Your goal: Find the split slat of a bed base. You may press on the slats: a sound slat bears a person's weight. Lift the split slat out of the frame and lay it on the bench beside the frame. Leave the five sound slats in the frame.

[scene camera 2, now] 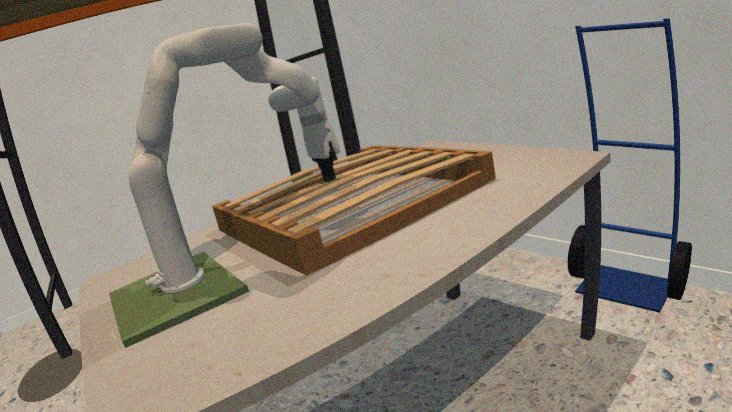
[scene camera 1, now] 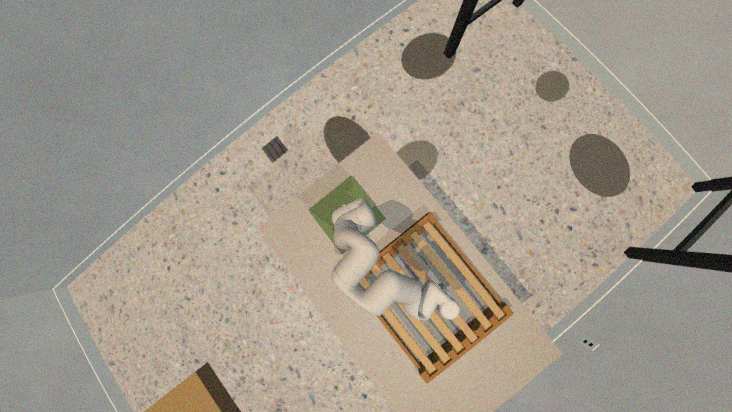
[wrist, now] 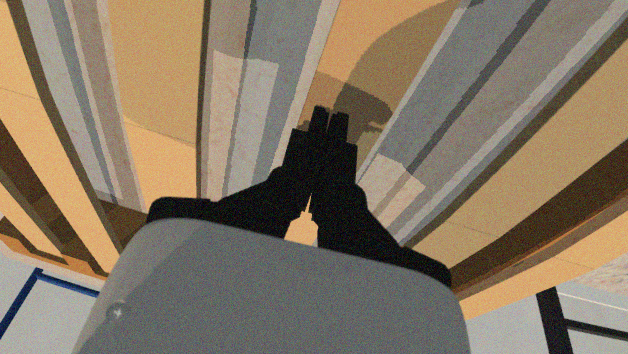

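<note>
The wooden frame (scene camera 1: 468,345) (scene camera 2: 261,237) lies on the bench (scene camera 1: 491,373) (scene camera 2: 435,245), with several tan slats running lengthwise across it. My gripper (scene camera 2: 329,179) (wrist: 324,132) points down with its black fingers shut and nothing between them. In the wrist view, its tips are at or just above a middle slat (wrist: 380,25), near one long edge; contact cannot be told. A neighbouring slat (wrist: 155,50) lies to the left and another slat (wrist: 525,150) to the right, across gaps. I see no clear split in any slat. In scene camera 1, my arm hides the gripper and parts of some slats.
The arm stands on a green base plate (scene camera 1: 327,209) (scene camera 2: 225,281) beside the frame's near end. The frame's raised rims surround the slats. A blue hand truck (scene camera 2: 671,102) stands on the floor beyond the bench. Black uprights (scene camera 2: 338,81) stand behind the frame.
</note>
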